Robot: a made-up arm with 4 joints. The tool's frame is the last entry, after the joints.
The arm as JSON. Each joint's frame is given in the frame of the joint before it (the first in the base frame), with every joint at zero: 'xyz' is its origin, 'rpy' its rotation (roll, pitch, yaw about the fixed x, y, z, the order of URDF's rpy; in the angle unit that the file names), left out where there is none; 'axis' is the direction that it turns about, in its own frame. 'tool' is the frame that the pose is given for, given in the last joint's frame.
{
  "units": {
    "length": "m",
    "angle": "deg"
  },
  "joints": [
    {
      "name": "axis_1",
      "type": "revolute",
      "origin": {
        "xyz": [
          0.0,
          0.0,
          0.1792
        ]
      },
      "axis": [
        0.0,
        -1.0,
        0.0
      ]
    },
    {
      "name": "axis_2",
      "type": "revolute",
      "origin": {
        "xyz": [
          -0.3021,
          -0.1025,
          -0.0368
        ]
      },
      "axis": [
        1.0,
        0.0,
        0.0
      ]
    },
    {
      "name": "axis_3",
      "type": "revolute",
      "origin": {
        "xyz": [
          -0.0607,
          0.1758,
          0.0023
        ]
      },
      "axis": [
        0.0,
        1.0,
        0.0
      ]
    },
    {
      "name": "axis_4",
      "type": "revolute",
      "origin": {
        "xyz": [
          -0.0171,
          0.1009,
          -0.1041
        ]
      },
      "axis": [
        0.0,
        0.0,
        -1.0
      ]
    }
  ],
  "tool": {
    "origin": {
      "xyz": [
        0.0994,
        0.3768,
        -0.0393
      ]
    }
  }
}
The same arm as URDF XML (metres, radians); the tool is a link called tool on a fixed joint. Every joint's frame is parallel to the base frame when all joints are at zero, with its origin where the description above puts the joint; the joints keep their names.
<robot name="arm">
<link name="base"/>
<link name="link1"/>
<link name="link2"/>
<link name="link3"/>
<link name="link4"/>
<link name="tool"/>
<joint name="axis_1" type="continuous"><parent link="base"/><child link="link1"/><origin xyz="0 0 0.1792"/><axis xyz="0 -1 0"/></joint>
<joint name="axis_2" type="continuous"><parent link="link1"/><child link="link2"/><origin xyz="-0.3021 -0.1025 -0.0368"/><axis xyz="1 0 0"/></joint>
<joint name="axis_3" type="continuous"><parent link="link2"/><child link="link3"/><origin xyz="-0.0607 0.1758 0.0023"/><axis xyz="0 1 0"/></joint>
<joint name="axis_4" type="continuous"><parent link="link3"/><child link="link4"/><origin xyz="-0.0171 0.1009 -0.1041"/><axis xyz="0 0 -1"/></joint>
<joint name="tool_joint" type="fixed"><parent link="link4"/><child link="tool"/><origin xyz="0.0994 0.3768 -0.0393"/></joint>
</robot>

